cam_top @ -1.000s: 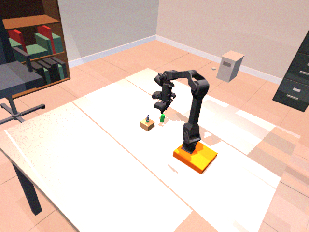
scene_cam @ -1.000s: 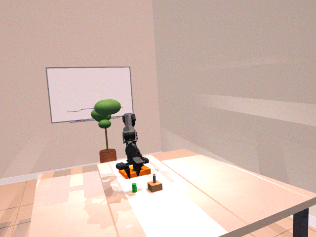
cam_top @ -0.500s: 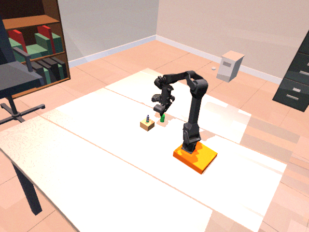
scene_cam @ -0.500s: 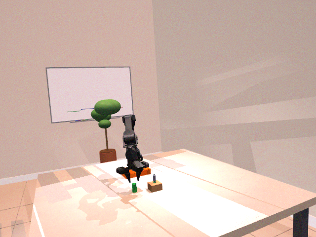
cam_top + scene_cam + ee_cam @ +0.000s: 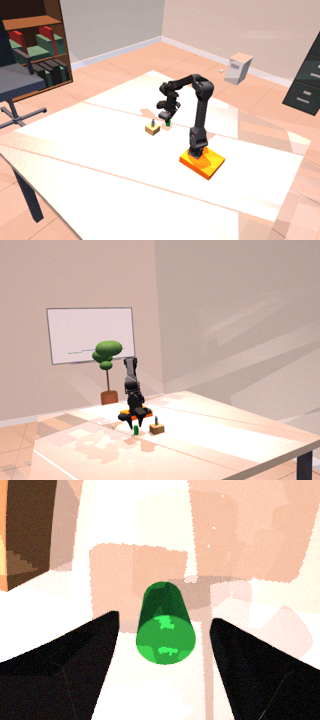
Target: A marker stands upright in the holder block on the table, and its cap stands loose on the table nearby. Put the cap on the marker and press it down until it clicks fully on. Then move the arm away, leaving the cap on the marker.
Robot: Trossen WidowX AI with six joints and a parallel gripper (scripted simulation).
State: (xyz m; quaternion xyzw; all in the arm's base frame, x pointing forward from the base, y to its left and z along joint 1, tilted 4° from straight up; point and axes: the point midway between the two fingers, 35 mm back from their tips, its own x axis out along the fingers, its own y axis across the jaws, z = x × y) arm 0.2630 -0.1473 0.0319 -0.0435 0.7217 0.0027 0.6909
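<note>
Now: the green cap 10 mm below my gripper tip. The rest, counted from my gripper tip: tan holder block (110 mm to the left, 40 mm ahead, 10 mm below).
</note>
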